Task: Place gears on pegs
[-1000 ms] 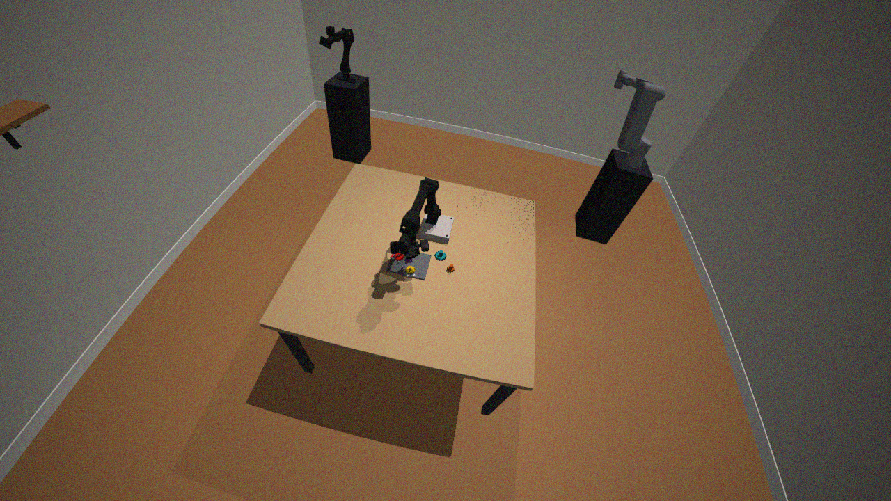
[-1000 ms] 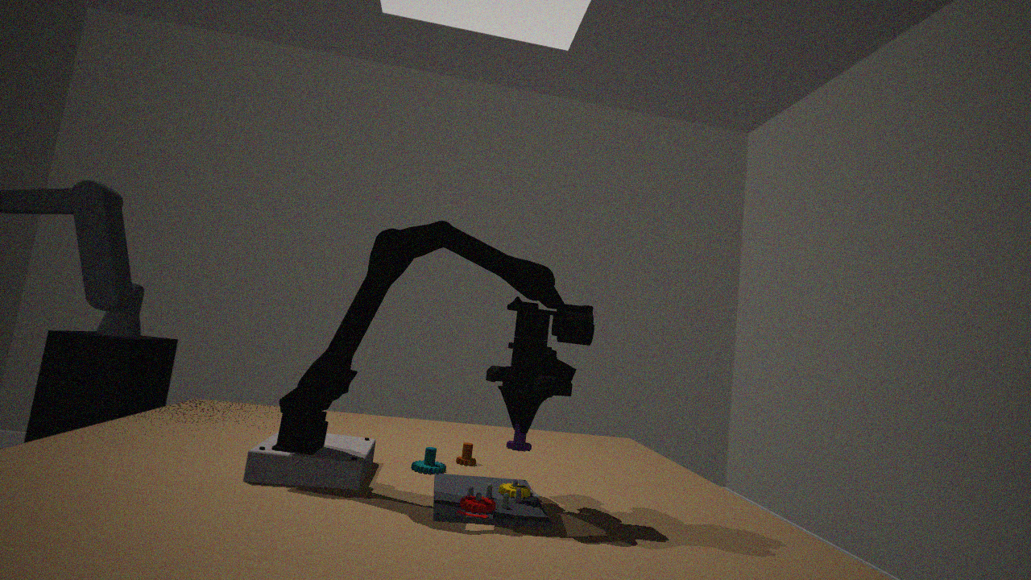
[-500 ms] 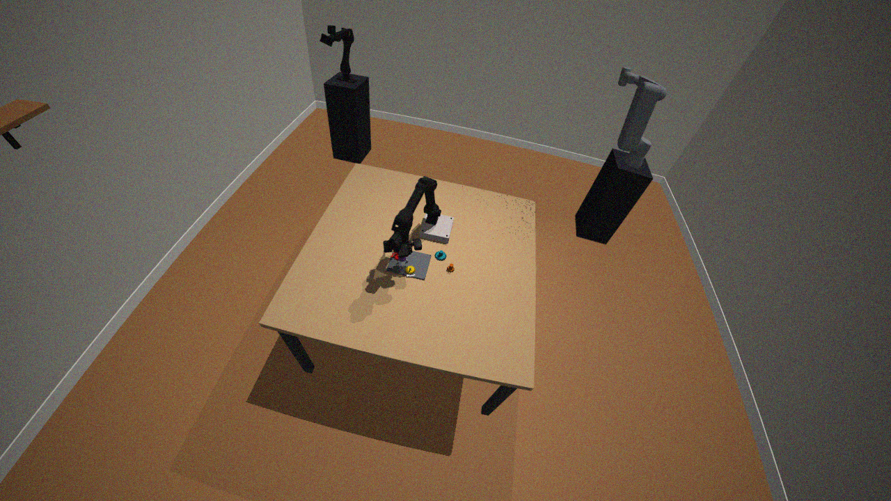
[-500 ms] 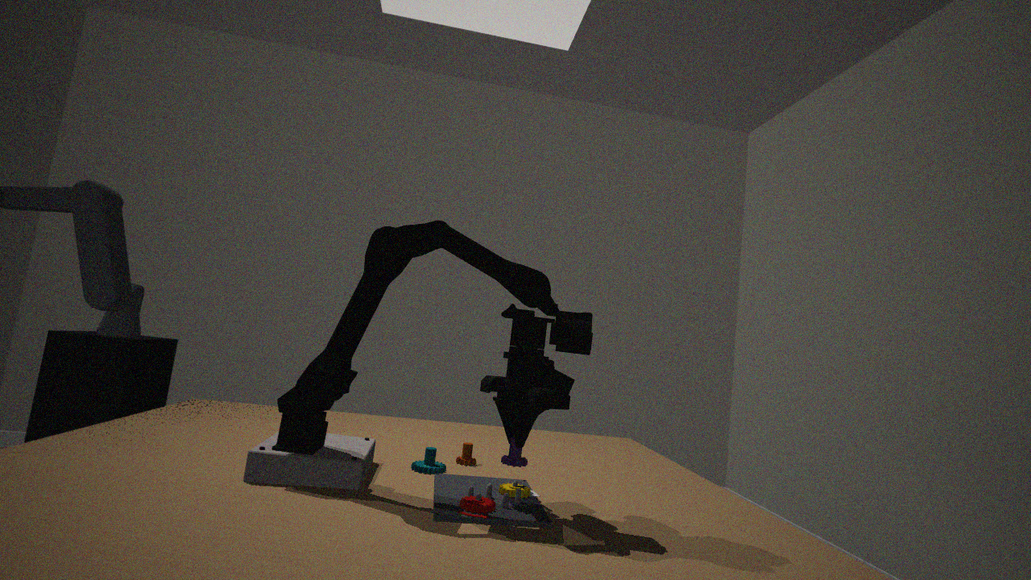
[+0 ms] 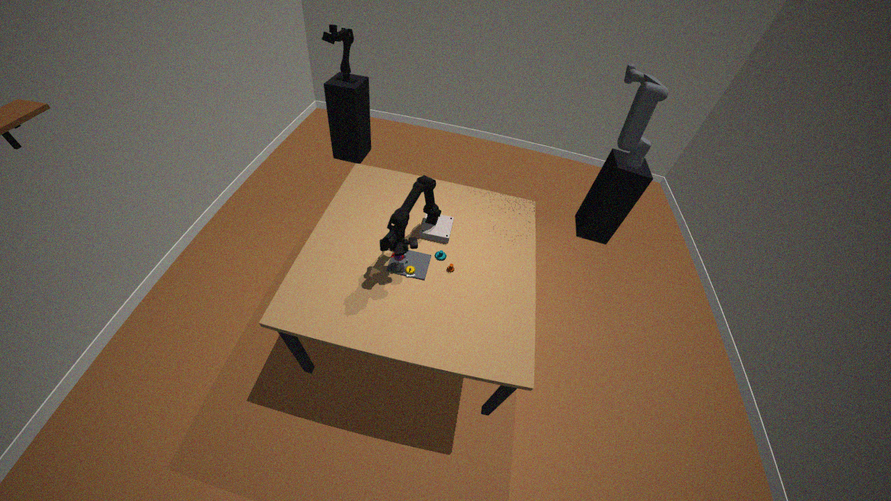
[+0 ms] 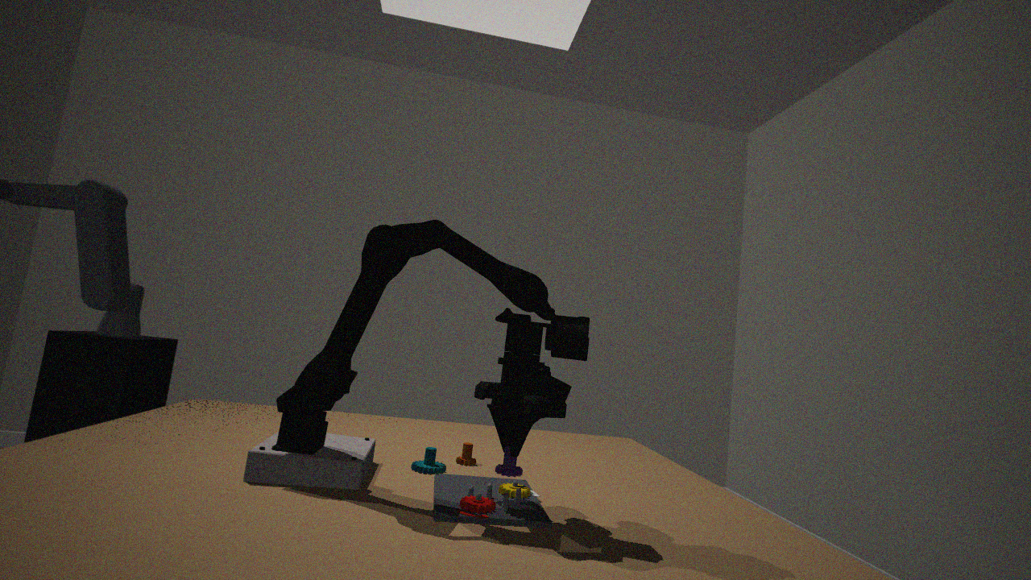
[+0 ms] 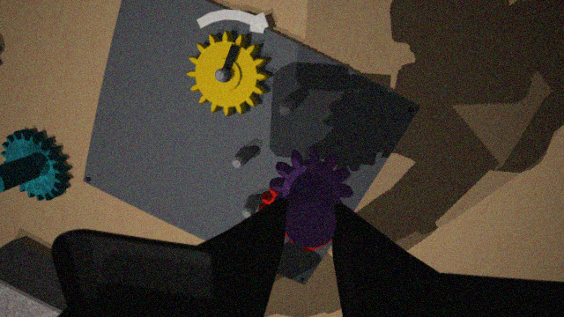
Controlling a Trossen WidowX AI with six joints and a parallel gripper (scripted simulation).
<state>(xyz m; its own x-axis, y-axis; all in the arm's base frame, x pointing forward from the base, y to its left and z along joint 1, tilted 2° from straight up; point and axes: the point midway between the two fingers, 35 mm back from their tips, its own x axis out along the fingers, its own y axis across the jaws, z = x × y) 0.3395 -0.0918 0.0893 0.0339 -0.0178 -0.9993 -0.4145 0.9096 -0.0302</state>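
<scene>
Now: gripper tip 1 cm above the purple gear. The rest, counted from my gripper tip: red gear (7 cm below, 4 cm behind, 1 cm to the right); then grey board (8 cm below, 5 cm to the left, 2 cm behind); then yellow gear (7 cm to the left, 7 cm below, 2 cm ahead).
</scene>
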